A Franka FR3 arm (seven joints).
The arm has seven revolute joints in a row. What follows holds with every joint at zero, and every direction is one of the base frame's.
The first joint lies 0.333 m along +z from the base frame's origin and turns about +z.
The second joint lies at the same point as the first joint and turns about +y.
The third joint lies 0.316 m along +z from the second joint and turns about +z.
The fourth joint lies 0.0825 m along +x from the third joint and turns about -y.
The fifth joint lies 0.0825 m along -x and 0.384 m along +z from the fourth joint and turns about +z.
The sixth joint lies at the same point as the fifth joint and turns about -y.
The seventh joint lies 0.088 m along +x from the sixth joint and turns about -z.
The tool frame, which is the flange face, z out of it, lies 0.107 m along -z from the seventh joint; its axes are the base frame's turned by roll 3.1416, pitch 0 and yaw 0 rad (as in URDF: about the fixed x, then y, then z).
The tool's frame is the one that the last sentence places.
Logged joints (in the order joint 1, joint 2, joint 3, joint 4, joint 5, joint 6, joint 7), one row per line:
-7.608, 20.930, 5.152, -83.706, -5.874, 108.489, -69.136
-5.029, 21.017, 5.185, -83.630, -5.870, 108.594, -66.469
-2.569, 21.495, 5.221, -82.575, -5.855, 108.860, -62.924
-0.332, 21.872, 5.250, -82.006, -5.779, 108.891, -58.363
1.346, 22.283, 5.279, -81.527, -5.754, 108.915, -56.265
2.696, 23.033, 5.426, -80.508, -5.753, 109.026, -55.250
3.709, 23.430, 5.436, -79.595, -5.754, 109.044, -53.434
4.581, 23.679, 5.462, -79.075, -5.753, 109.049, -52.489
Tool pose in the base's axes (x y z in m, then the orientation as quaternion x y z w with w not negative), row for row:
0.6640, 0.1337, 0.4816, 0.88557, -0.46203, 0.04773, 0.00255
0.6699, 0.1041, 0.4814, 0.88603, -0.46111, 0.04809, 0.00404
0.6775, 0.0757, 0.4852, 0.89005, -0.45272, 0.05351, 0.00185
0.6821, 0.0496, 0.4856, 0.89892, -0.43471, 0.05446, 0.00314
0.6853, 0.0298, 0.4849, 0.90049, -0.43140, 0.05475, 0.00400
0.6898, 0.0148, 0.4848, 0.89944, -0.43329, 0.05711, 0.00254
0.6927, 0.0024, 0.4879, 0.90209, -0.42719, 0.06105, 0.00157
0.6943, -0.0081, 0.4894, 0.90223, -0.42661, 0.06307, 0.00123
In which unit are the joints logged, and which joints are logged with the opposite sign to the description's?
The joints are logged in degrees. Opposite sign: joint 1, joint 7.
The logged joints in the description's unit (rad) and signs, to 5 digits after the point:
0.13278, 0.36530, 0.08992, -1.46095, -0.10252, 1.89349, 1.20665
0.08777, 0.36682, 0.09050, -1.45962, -0.10245, 1.89532, 1.16010
0.04484, 0.37516, 0.09112, -1.44121, -0.10219, 1.89997, 1.09823
0.00579, 0.38174, 0.09163, -1.43127, -0.10086, 1.90051, 1.01863
-0.02349, 0.38891, 0.09214, -1.42291, -0.10043, 1.90093, 0.98201
-0.04705, 0.40200, 0.09470, -1.40513, -0.10041, 1.90286, 0.96429
-0.06473, 0.40893, 0.09488, -1.38919, -0.10043, 1.90318, 0.93260
-0.07995, 0.41328, 0.09533, -1.38012, -0.10041, 1.90326, 0.91611

